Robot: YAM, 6 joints.
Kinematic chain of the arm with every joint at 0, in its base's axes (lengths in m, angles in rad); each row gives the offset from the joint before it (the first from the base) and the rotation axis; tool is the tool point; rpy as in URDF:
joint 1: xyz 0 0 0.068 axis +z
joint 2: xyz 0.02 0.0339 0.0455 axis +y
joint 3: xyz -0.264 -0.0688 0 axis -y
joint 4: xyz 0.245 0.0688 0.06 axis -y
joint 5: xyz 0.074 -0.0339 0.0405 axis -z
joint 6: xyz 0.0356 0 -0.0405 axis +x
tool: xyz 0 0 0 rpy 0 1.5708 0
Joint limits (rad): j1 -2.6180..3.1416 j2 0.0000..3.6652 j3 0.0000..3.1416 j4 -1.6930..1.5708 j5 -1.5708..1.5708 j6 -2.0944..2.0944
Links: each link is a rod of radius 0.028 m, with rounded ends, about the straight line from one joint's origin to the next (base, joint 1, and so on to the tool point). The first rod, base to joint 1, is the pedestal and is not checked.
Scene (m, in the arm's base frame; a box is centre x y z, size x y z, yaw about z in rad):
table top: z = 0
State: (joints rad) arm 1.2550 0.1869 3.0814 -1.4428 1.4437 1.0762
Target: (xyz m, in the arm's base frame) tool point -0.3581 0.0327 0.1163
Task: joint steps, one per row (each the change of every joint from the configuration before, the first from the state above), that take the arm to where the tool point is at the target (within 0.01 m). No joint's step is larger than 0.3 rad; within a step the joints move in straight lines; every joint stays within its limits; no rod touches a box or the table.
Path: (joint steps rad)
1: 0.2694 0.2953 -0.2277 0.0120 -0.0422 0.0000
2: 0.2694 0.2952 -0.2277 0.0120 -0.0423 0.0000
3: 0.2695 0.2953 -0.2277 0.0120 -0.0422 0.0000
4: 0.2694 0.2953 -0.2277 0.0120 -0.0422 0.0000
5: 0.2694 0.2952 -0.2277 0.0120 -0.0423 0.0000
6: 0.2694 0.2953 -0.2276 0.0120 -0.0422 0.0000
7: 0.2694 0.2952 -0.2277 0.0120 -0.0422 0.0000

